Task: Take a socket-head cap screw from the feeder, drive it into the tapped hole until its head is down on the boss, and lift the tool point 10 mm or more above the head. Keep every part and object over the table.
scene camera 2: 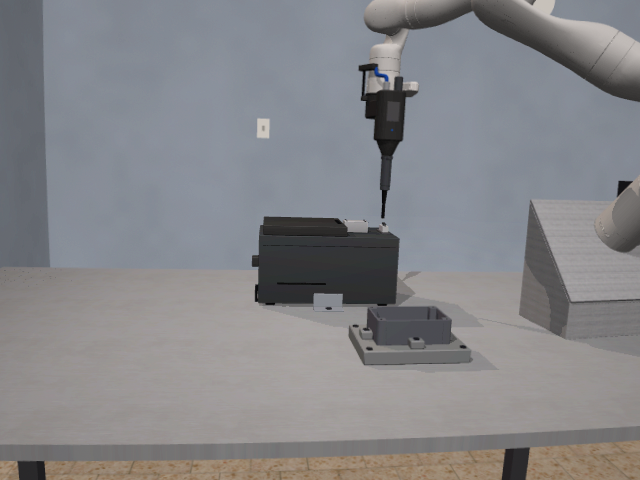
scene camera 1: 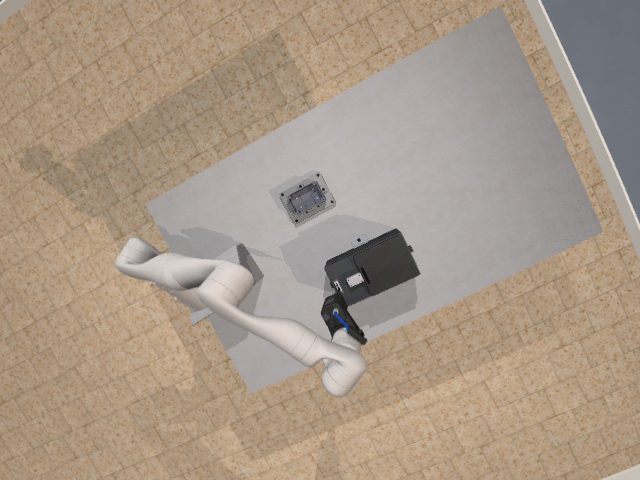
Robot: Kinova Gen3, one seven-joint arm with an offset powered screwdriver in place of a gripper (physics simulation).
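Observation:
My screwdriver (scene camera 2: 382, 217) points straight down, its bit tip a little above the small white pick-up seat (scene camera 2: 383, 228) (scene camera 1: 337, 285) at one end of the black feeder (scene camera 2: 328, 268) (scene camera 1: 387, 266). A small dark spot shows on top of the seat, too small to identify. Whether a screw is on the bit cannot be told. In the scene camera 1 view the driver body (scene camera 1: 334, 311) hides the tip. The dark grey open housing (scene camera 2: 412, 332) (scene camera 1: 307, 198) sits on a grey base plate (scene camera 2: 418, 356) (scene camera 1: 290, 213). Small blocks and dark holes surround it; which is the tapped hole cannot be told.
A small pale bracket (scene camera 2: 328, 301) (scene camera 1: 358, 240) stands beside the feeder, on its housing side. A white block (scene camera 2: 356, 226) (scene camera 1: 355, 280) is on the feeder top near the seat. The arm's grey wedge-shaped mount (scene camera 2: 594, 315) stands on the table (scene camera 2: 180, 382) (scene camera 1: 439, 139).

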